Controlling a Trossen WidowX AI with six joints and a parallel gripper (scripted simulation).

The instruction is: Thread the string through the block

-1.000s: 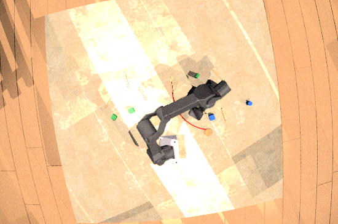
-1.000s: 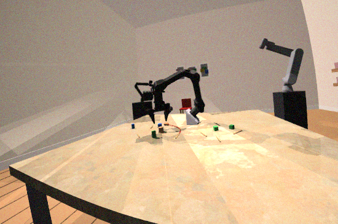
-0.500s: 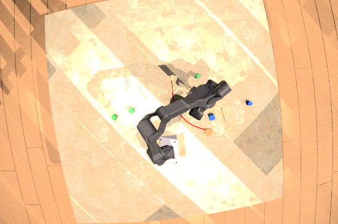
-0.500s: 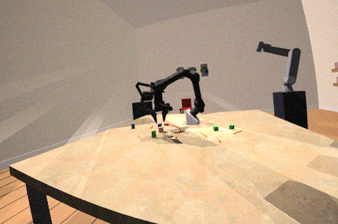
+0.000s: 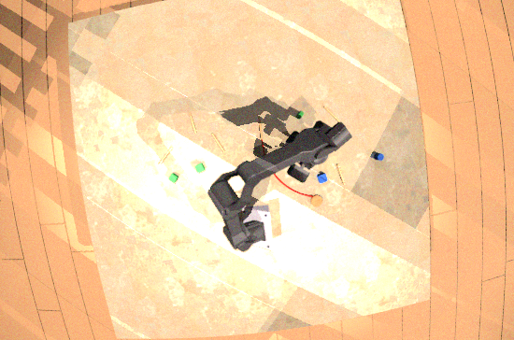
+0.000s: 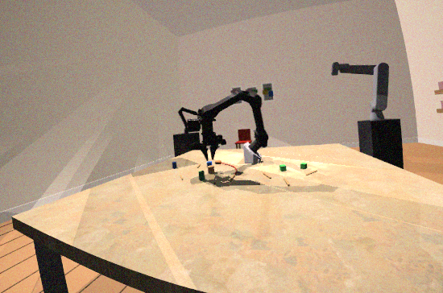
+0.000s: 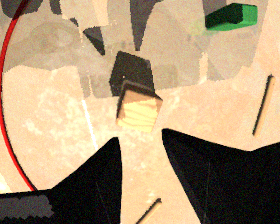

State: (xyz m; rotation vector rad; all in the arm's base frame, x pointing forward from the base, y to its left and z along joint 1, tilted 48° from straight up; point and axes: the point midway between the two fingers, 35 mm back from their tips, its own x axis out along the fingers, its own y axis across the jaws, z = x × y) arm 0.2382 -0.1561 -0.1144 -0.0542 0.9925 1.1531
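The wooden block is 10 mm ahead of my gripper tip and 40 mm below it. Also, from my gripper tip: blue cube 100 mm behind, 50 mm to the right, 50 mm below; then round wooden button 180 mm behind, 20 mm to the right, 50 mm below; then thin wooden stick 80 mm ahead, 140 mm to the left, 60 mm below.
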